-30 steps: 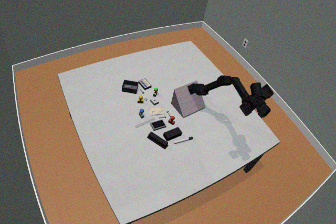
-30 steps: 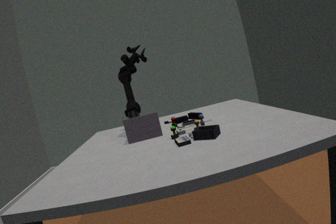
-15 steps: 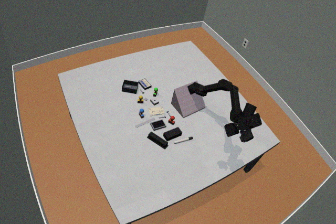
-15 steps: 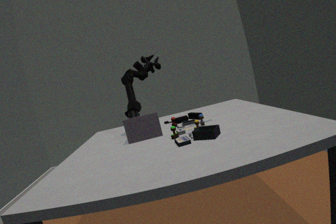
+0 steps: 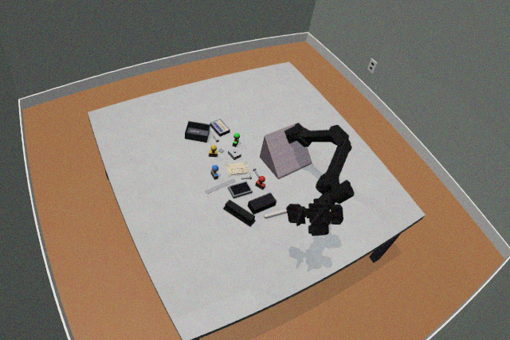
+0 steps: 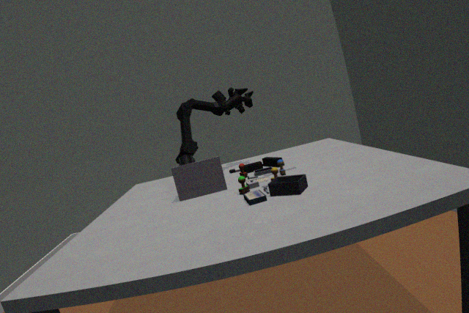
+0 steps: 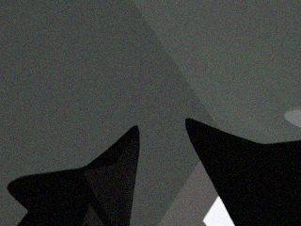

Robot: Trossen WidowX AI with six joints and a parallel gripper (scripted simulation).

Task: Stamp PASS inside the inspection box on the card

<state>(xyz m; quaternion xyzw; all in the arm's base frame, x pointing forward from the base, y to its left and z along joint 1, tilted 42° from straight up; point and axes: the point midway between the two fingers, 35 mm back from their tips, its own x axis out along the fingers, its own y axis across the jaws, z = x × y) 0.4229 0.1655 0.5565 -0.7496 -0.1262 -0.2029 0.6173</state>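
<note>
My gripper tip is 67 cm to the left of the green stamp, 39 cm above it and 28 cm past it. Also, from my gripper tip: dark ink pad 43 cm to the right, 41 cm below, 13 cm behind; then red stamp 40 cm to the right, 39 cm below, 22 cm behind; then white marker 40 cm below, 24 cm to the right, 22 cm behind.
</note>
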